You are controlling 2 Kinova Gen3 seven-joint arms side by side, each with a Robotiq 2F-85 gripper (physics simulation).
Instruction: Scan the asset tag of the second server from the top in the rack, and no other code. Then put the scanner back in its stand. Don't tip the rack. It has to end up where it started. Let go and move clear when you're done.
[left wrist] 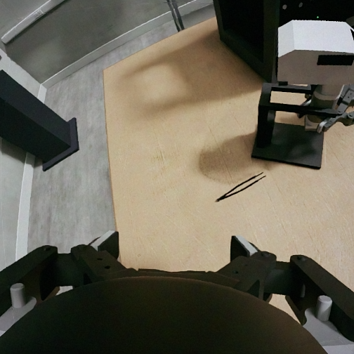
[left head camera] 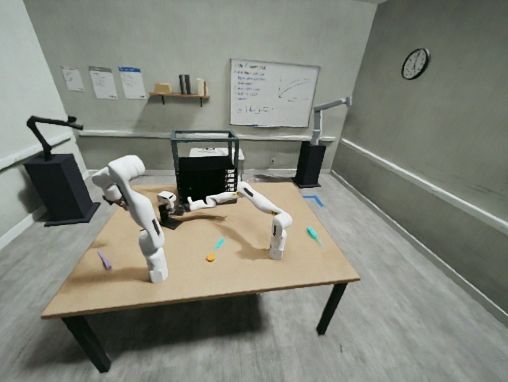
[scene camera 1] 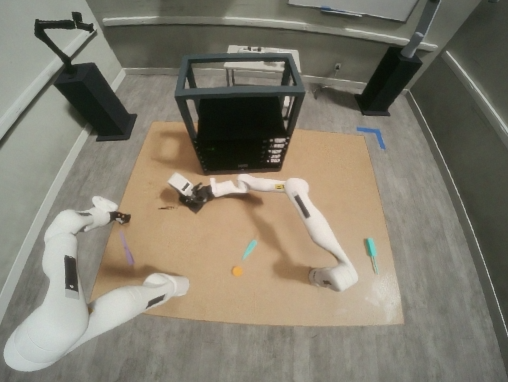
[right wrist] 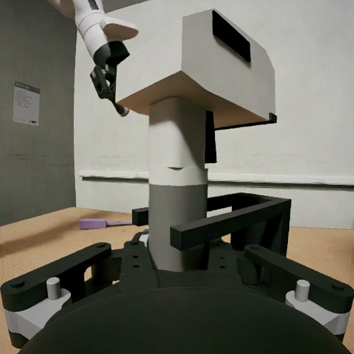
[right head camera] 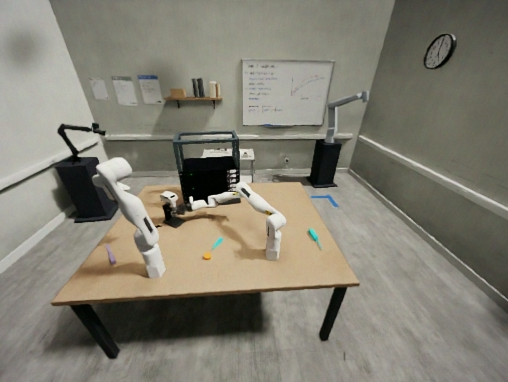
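Where they show: left gripper, fingertip midpoint: [left head camera: 119, 207] [scene camera 1: 120, 210]; right gripper, fingertip midpoint: [left head camera: 167, 212] [right head camera: 170, 211]; left arm's base at its link origin: [left head camera: 159, 275] [scene camera 1: 180, 284] [right head camera: 157, 271]; right arm's base at its link origin: [left head camera: 275, 254] [scene camera 1: 316, 277] [right head camera: 272, 255].
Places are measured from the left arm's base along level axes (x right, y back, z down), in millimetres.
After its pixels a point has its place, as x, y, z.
Note:
The white scanner [left head camera: 166, 197] {21, -433, -269} [right head camera: 169, 196] {30, -439, -271} [scene camera 1: 180, 184] {24, -455, -274} [left wrist: 315, 50] [right wrist: 178, 145] is upright, its grey handle held in my right gripper [left wrist: 307, 121] [right wrist: 176, 238], which is shut on it. Its head is raised above the black stand [left head camera: 172, 224] {27, -451, -12} [right head camera: 175, 222] {24, -458, -12} [scene camera 1: 198, 206] {53, -439, -12} [left wrist: 290, 150] [right wrist: 235, 223]; the handle is between the stand's fork arms in the right wrist view. The dark rack [left head camera: 205, 134] {317, -927, -598} [right head camera: 207, 134] {308, -926, -594} [scene camera 1: 240, 91] {317, -683, -611} stands upright behind. Small white labels [scene camera 1: 275, 151] {498, -672, -254} line the servers' right side, too small to read. My left gripper [scene camera 1: 126, 218] [left wrist: 174, 245] is open and empty, left of the stand.
Black tweezers [left wrist: 240, 187] lie left of the stand. A purple tool [left head camera: 104, 260] {-324, -149, -24} [scene camera 1: 127, 248] {-333, -178, -10} [right wrist: 93, 223] lies near the left table edge. A teal tool [scene camera 1: 249, 249] {362, -184, -10}, an orange disc [scene camera 1: 237, 271] {299, -73, -19} and a teal screwdriver [scene camera 1: 371, 248] {1072, -176, -28} lie nearer the front and right.

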